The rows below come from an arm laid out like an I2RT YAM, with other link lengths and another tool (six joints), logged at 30 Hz.
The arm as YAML. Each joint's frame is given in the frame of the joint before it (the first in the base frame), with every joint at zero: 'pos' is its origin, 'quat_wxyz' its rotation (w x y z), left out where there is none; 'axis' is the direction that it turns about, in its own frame. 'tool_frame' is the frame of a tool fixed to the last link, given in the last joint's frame.
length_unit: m
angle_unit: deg
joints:
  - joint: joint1
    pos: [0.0, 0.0, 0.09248]
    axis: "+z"
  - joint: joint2
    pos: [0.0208, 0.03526, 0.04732]
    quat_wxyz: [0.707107, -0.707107, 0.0, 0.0]
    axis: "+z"
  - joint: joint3
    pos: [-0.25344, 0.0, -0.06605]
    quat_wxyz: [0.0, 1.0, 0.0, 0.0]
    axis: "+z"
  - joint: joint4
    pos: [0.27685, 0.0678, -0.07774]
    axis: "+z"
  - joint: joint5
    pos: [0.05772, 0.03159, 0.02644]
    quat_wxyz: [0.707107, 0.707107, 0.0, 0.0]
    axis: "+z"
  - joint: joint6
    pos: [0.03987, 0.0, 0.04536]
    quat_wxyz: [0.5, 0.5, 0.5, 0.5]
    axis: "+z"
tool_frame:
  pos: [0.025, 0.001, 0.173]
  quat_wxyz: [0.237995, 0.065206, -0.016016, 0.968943]
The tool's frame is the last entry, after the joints.
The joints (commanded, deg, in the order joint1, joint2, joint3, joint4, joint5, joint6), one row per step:
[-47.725, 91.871, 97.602, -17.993, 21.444, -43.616]
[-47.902, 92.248, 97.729, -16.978, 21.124, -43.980]
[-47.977, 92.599, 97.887, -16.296, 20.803, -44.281]
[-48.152, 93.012, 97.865, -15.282, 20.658, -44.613]
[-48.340, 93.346, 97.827, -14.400, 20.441, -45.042]
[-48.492, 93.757, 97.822, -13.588, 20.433, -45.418]
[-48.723, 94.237, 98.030, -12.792, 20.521, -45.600]
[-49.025, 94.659, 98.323, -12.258, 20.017, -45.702]
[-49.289, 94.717, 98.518, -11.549, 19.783, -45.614]
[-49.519, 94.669, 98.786, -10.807, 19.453, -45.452]
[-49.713, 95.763, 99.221, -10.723, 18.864, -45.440]
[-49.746, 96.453, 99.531, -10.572, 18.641, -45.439]
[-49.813, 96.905, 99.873, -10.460, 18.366, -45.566]
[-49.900, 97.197, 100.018, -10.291, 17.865, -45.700]
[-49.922, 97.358, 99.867, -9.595, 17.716, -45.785]
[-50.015, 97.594, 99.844, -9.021, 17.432, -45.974]
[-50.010, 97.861, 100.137, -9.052, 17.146, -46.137]
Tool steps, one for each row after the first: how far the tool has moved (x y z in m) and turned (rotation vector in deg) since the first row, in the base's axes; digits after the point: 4 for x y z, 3 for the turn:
[0.0017, -0.0026, 0.0020, -0.648, -0.228, 0.206]
[0.0038, -0.0044, 0.0031, -1.073, -0.326, 0.501]
[0.0050, -0.0073, 0.0036, -1.603, -0.425, 0.527]
[0.0061, -0.0099, 0.0040, -2.108, -0.397, 0.626]
[0.0068, -0.0128, 0.0037, -2.535, -0.311, 0.544]
[0.0066, -0.0163, 0.0046, -3.003, -0.469, 0.251]
[0.0074, -0.0191, 0.0055, -3.292, -0.704, 0.457]
[0.0064, -0.0208, 0.0098, -3.883, -1.360, 0.398]
[0.0055, -0.0216, 0.0158, -4.604, -2.231, 0.455]
[0.0096, -0.0262, 0.0096, -4.107, -1.941, 0.847]
[0.0124, -0.0288, 0.0064, -3.909, -1.824, 1.036]
[0.0142, -0.0305, 0.0057, -3.929, -1.743, 1.260]
[0.0163, -0.0316, 0.0048, -3.946, -1.698, 1.689]
[0.0175, -0.0326, 0.0050, -4.261, -1.882, 1.823]
[0.0188, -0.0339, 0.0050, -4.549, -1.940, 2.037]
[0.0206, -0.0344, 0.0049, -4.578, -1.825, 2.349]

